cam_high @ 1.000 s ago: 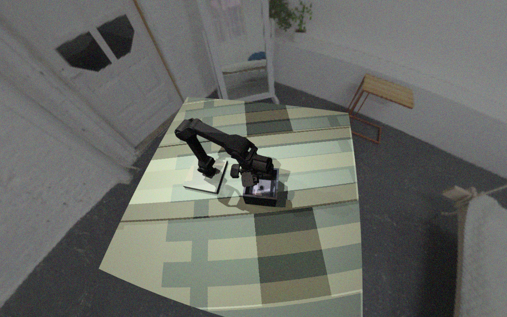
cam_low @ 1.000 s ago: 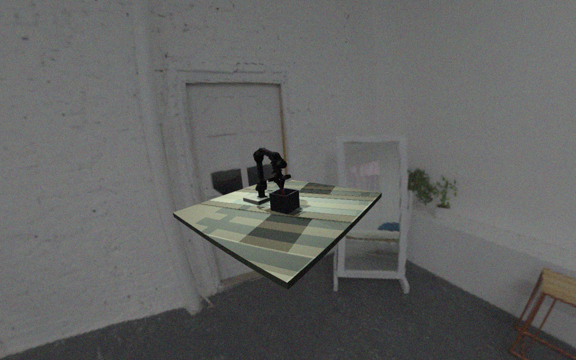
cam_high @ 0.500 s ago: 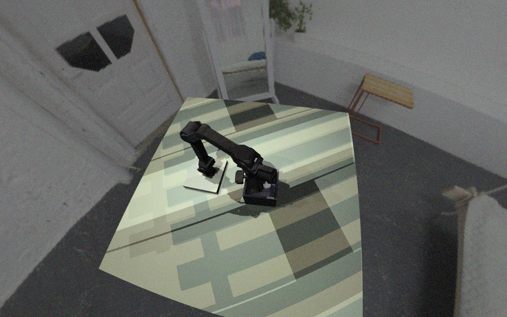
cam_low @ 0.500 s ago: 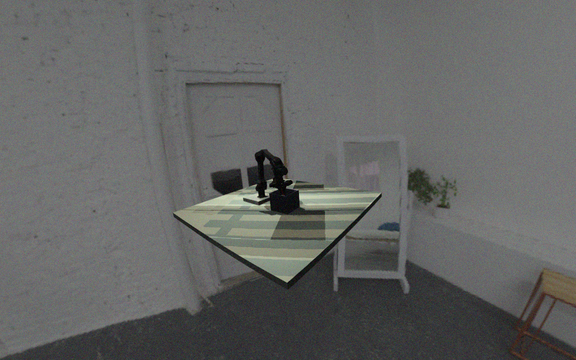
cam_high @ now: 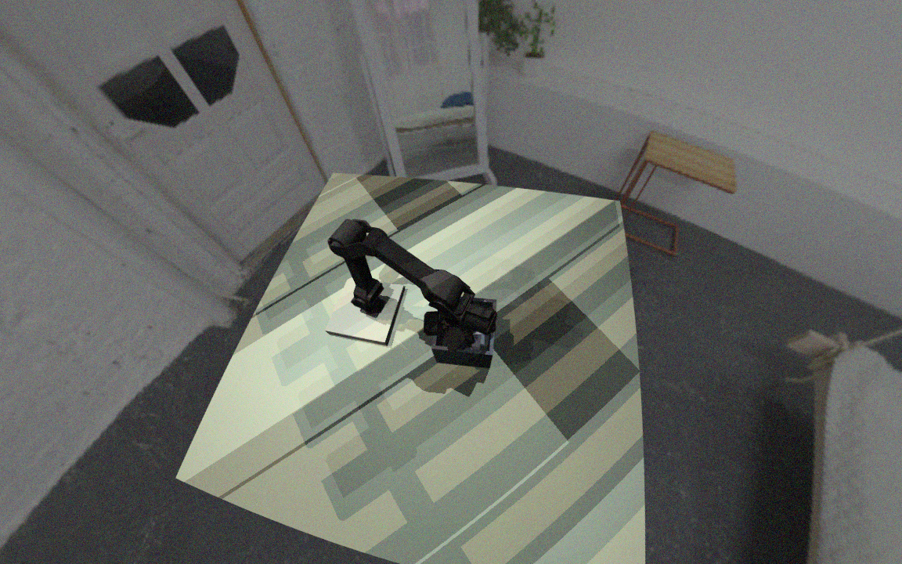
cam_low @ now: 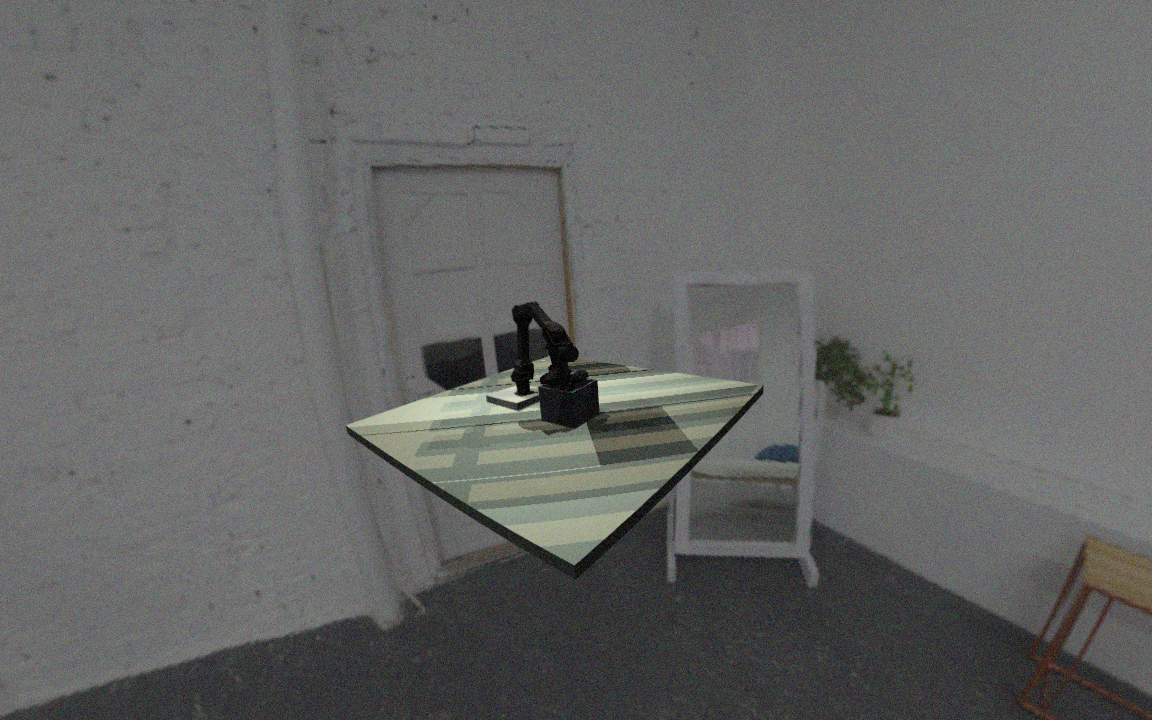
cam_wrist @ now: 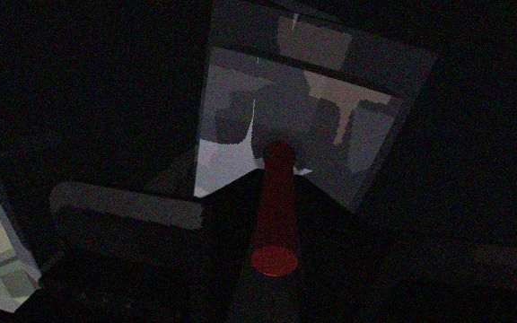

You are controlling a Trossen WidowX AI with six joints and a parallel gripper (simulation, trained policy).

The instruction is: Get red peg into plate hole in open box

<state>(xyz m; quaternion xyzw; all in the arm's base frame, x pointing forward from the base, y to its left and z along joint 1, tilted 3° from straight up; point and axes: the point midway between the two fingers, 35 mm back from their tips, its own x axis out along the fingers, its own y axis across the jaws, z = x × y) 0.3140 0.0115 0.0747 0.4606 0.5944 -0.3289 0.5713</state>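
My gripper tip is now 10 mm above the red peg. Round my gripper tip: pale plate: 30 mm below.
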